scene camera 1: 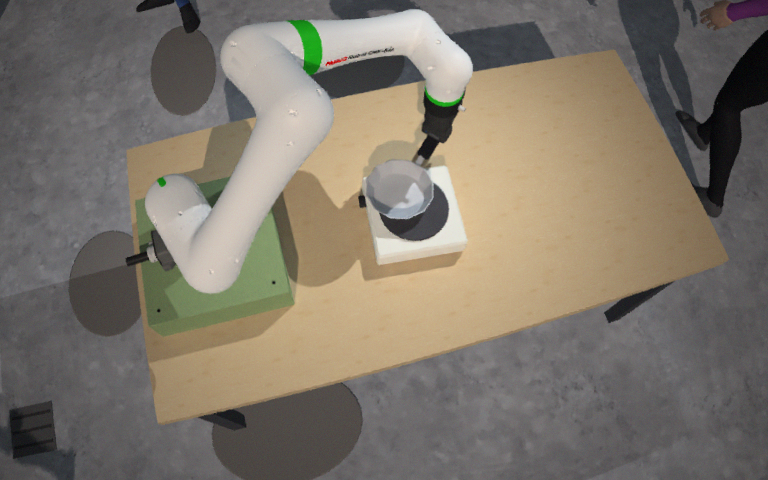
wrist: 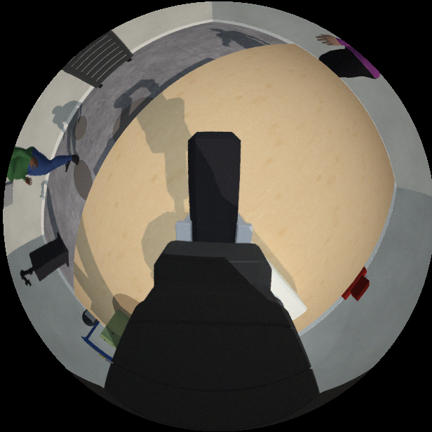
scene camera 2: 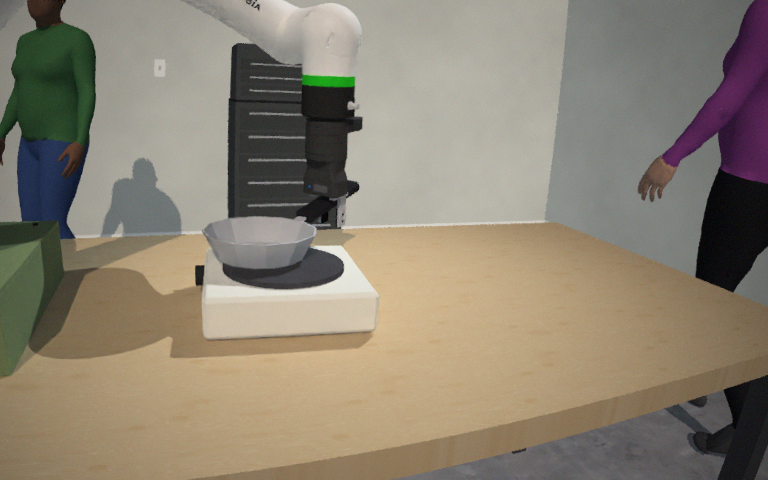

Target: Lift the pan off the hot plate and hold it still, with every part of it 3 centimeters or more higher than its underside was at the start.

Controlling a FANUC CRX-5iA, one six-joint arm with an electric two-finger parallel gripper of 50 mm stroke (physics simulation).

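Frame: origin at the arm's base, x left, y back, z up, level; millimetres.
Where they show: gripper, between the fingertips: (scene camera 1: 438,137) (scene camera 2: 331,223).
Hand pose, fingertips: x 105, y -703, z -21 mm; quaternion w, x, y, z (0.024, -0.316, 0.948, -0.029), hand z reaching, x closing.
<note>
Things, the pixels of their top centre, and the offset from my fingertips. "spot": a spot on its surface instead. Level surfaces: height alone.
- hot plate's dark disc, centre of its top: (scene camera 2: 278,262) (scene camera 1: 411,207) dx -179, dy +150, dz -10 mm
- white hot plate body, a spot on its surface: (scene camera 2: 288,314) (scene camera 1: 420,254) spot: dx -298, dy +167, dz -44 mm
- wooden table, height of its surface: dz -83 mm
- black knob, centre of its top: (scene camera 2: 200,265) (scene camera 1: 362,198) dx -102, dy +260, dz -32 mm
The grey faceted pan (scene camera 1: 399,189) (scene camera 2: 259,243) is upright and nearly level over the rear left part of the hot plate's dark disc (scene camera 1: 425,221) (scene camera 2: 317,271). It appears raised off the disc; the size of the gap is hard to tell. Its black handle (scene camera 2: 314,209) (wrist: 215,185) slopes up and away from the bowl. My gripper (scene camera 2: 333,211) (wrist: 214,215) is shut on the handle, with one pale finger on each side of it in the wrist view. The pan's bowl is hidden in the wrist view behind the gripper body.
The white hot plate body (scene camera 1: 421,251) (scene camera 2: 288,314) stands on the wooden table (scene camera 1: 555,198) (scene camera 2: 481,339), with a black knob (scene camera 1: 361,201) (scene camera 2: 199,275) on its left side. The green base block (scene camera 1: 226,316) (scene camera 2: 33,294) is at the left. People stand beyond the table.
</note>
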